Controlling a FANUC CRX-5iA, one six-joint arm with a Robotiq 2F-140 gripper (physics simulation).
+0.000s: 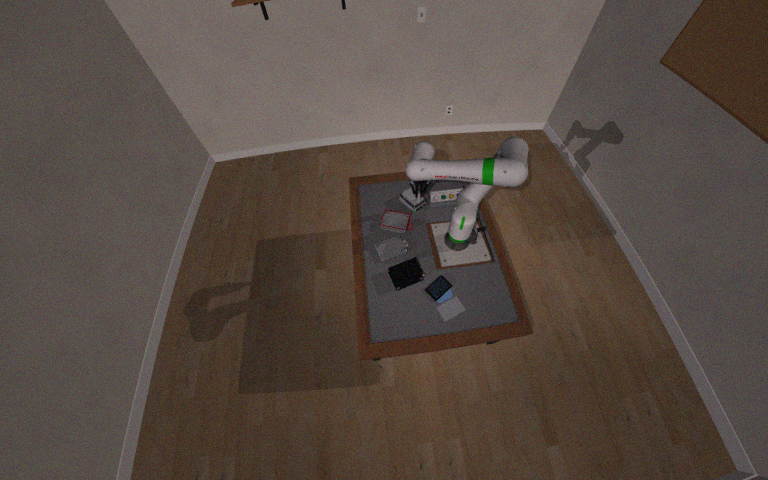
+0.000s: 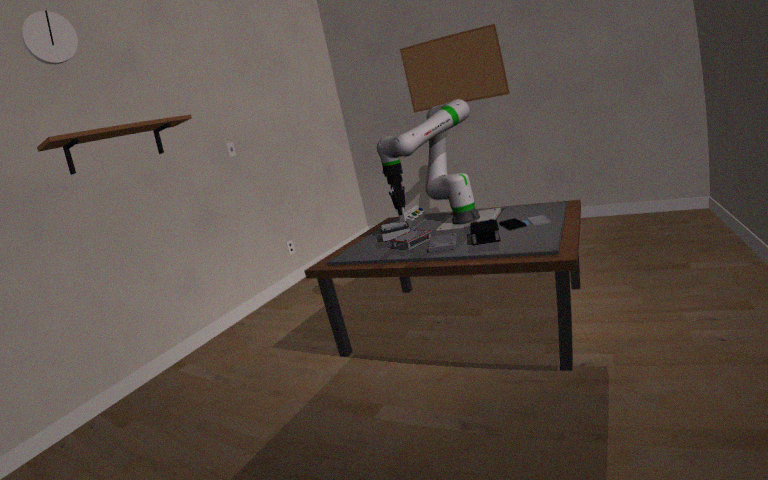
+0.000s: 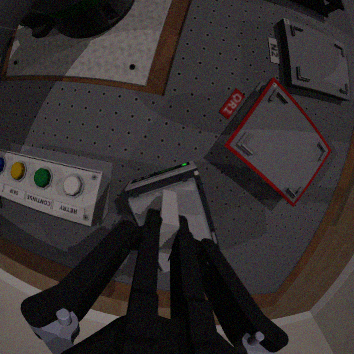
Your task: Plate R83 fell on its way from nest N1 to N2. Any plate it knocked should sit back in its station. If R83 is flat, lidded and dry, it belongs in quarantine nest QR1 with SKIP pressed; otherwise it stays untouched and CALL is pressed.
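Frame: origin at the arm's base, x left, y up, z ahead, level; centimetres.
Where they show: gripper, fingertip midpoint: point(image 1: 417, 200) point(image 2: 403, 221) point(image 3: 165, 202); arm's base, link origin: point(image 1: 456, 240) point(image 2: 466, 219) point(image 3: 91, 0).
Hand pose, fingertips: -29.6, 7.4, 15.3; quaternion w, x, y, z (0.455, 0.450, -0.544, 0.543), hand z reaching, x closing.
Things, the pixels of their top centre, and the offset from my fingertips, as dx, dy, dz. "spot": a spot on its surface instead.
- red-edged nest QR1, top centre: point(image 3: 290, 147) point(image 2: 410, 234) point(image 1: 395, 219) +8.0, -2.8, +16.8
- nest N2, top centre: point(image 3: 324, 59) point(image 2: 442, 239) point(image 1: 390, 246) +24.9, -4.6, +24.5
- button box, top centre: point(image 3: 22, 193) point(image 2: 411, 209) point(image 1: 447, 192) -0.8, +1.0, -19.8
- black boxy plate, top centre: point(image 2: 483, 224) point(image 1: 406, 271) +43.5, -1.2, +20.8
- dark blue flat piece, top centre: point(image 2: 512, 222) point(image 1: 438, 287) +55.1, -6.0, +5.8
- pale sheet, top centre: point(image 2: 538, 219) point(image 1: 451, 308) +67.8, -6.6, +3.6
- table's wooden rim, surface spot: point(image 1: 439, 340) spot: +81.2, -8.7, +14.4
My gripper point(image 3: 165, 202) point(image 1: 416, 190) point(image 2: 399, 210) is shut and empty. It hangs just above a small grey station point(image 3: 165, 182) point(image 1: 411, 200) with a pale top and a green light, at the table's far corner. The red-edged nest QR1 point(image 3: 277, 147) point(image 1: 395, 220) is empty. Beyond it, nest N2 point(image 3: 316, 60) point(image 1: 392, 248) is empty too. The button box point(image 3: 53, 186) point(image 1: 445, 195) shows yellow SKIP, green CONTINUE and white RETRY buttons. A black boxy plate point(image 1: 406, 272) point(image 2: 484, 231) sits further along. I cannot tell which plate is R83.
A dark blue flat piece point(image 1: 438, 287) point(image 2: 512, 223) and a pale sheet point(image 1: 451, 309) point(image 2: 538, 219) lie near the table's front. The arm's base plate point(image 1: 473, 254) point(image 3: 105, 60) is bolted beside the nests. The table's wooden rim point(image 1: 439, 340) runs close behind the station.
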